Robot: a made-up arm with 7 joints.
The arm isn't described. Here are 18 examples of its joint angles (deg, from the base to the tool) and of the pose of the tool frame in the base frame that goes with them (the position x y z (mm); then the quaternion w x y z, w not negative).
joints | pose
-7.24 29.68 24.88 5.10 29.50 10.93 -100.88 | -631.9 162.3 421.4 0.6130 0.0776 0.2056 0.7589
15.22 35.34 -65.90 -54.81 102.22 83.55 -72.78 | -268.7 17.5 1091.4 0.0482 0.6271 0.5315 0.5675
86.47 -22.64 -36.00 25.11 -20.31 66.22 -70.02 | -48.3 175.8 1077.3 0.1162 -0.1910 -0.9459 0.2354
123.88 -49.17 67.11 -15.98 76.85 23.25 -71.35 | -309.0 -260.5 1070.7 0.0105 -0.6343 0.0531 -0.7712
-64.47 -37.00 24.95 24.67 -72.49 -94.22 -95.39 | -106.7 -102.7 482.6 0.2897 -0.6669 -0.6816 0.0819
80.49 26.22 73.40 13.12 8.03 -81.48 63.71 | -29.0 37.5 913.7 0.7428 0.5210 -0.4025 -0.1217
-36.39 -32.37 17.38 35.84 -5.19 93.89 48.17 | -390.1 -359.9 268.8 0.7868 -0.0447 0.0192 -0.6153
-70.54 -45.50 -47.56 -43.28 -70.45 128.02 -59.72 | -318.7 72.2 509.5 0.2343 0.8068 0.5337 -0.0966
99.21 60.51 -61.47 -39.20 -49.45 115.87 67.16 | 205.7 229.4 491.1 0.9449 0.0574 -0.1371 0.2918
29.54 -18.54 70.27 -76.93 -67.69 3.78 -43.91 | -437.7 10.7 930.7 0.2035 0.9520 0.0799 0.2142
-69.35 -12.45 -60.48 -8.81 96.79 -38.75 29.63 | -567.7 299.7 405.4 0.7066 0.3684 0.1955 0.5717
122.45 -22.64 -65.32 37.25 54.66 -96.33 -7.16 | 286.8 199.6 808.2 0.0640 -0.7202 -0.6369 0.2675
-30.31 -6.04 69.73 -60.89 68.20 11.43 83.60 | -453.3 256.0 571.6 0.5841 0.5073 -0.3239 0.5446
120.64 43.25 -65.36 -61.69 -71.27 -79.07 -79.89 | -265.8 139.2 541.6 0.2988 -0.2448 0.8396 -0.3820
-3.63 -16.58 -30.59 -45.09 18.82 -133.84 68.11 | -313.8 -208.4 890.1 0.1213 0.8916 -0.3997 -0.1749
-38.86 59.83 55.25 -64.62 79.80 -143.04 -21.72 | -199.0 199.9 272.4 0.6499 0.2129 0.4394 -0.5824
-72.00 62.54 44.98 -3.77 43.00 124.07 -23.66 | 17.5 270.7 460.3 0.8291 0.5240 0.1154 -0.1570
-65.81 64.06 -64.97 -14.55 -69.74 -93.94 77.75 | -570.8 -222.1 582.4 0.0792 -0.1811 0.5117 0.8361
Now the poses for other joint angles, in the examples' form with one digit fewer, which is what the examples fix.
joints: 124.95 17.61 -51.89 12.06 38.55 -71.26 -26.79
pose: 108 321 644 0.308 0.586 0.688 -0.296
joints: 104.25 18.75 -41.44 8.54 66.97 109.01 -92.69
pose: 297 213 641 0.815 -0.294 -0.420 0.270
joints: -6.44 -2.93 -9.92 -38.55 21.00 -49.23 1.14
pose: -410 200 872 0.619 0.701 -0.238 0.262
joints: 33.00 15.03 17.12 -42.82 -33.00 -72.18 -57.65
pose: -198 252 800 0.879 0.250 -0.381 0.137
